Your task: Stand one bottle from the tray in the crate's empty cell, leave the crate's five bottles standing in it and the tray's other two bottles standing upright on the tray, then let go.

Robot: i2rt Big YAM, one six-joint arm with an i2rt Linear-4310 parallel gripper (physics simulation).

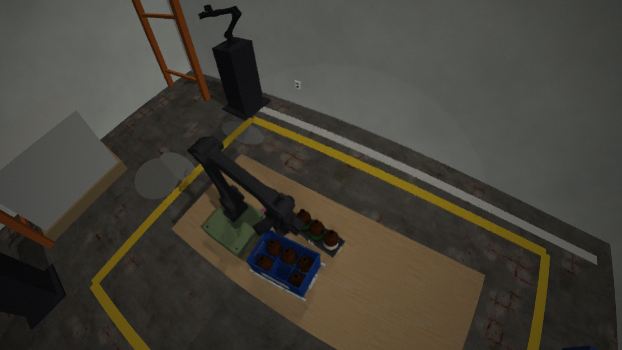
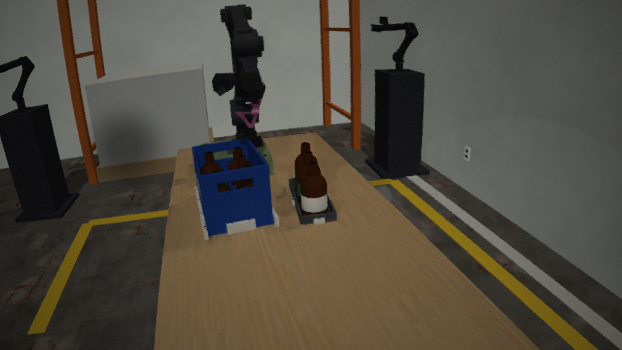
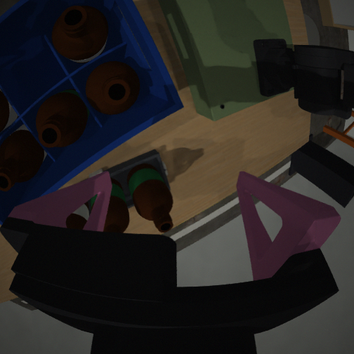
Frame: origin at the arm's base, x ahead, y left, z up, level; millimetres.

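Seen in the pictures: gripper, fingertip midpoint: [image 2: 253,118]; arm's base, link origin: [image 1: 235,210].
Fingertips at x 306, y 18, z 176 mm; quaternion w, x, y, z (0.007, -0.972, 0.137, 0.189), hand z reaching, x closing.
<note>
Pixels of each thing's top centre, then the offset from my fingertips to it. "spot": a spot on its surface instead. Level surfaces: height alone.
- blue crate, top centre: [image 2: 226,154] [image 1: 282,257] dx +100, dy -93, dz -75 mm
- dark tray, surface spot: [image 2: 328,215] spot: dx +253, dy +167, dz -230 mm
- green-labelled end bottle, top centre: [image 2: 305,143] [image 1: 302,211] dx +23, dy +154, dz -90 mm
- green-labelled middle bottle, top centre: [image 2: 307,152] [image 1: 316,221] dx +111, dy +144, dz -90 mm
- white-labelled bottle, top centre: [image 2: 312,162] [image 1: 331,232] dx +200, dy +139, dz -90 mm
- wooden table, surface height: dz -251 mm
The blue crate [image 1: 313,278] [image 2: 240,206] [image 3: 167,97] holds five brown bottles standing. Its empty cell [image 1: 284,271] [image 3: 25,65] is in the row away from the tray, in the middle. The dark tray [image 1: 334,252] [image 2: 328,215] [image 3: 160,162] beside it holds three upright bottles in a row: a green-labelled end bottle [image 1: 303,218] [image 3: 151,192] nearest the arm's base, a green-labelled middle bottle [image 1: 317,229] [image 3: 115,207], and a white-labelled bottle [image 1: 331,239] [image 2: 314,190] at the other end. My gripper [image 2: 249,114] [image 3: 173,178] is open and empty, above bottle height near the tray's base-side end.
The green base plate [image 1: 230,232] [image 3: 235,60] with the arm's base is close to the crate's end. The crate's blue walls rise beside the tray, with a narrow strip of wooden table [image 1: 400,290] [image 2: 300,280] between them. Orange frames and dark pedestals stand off the table.
</note>
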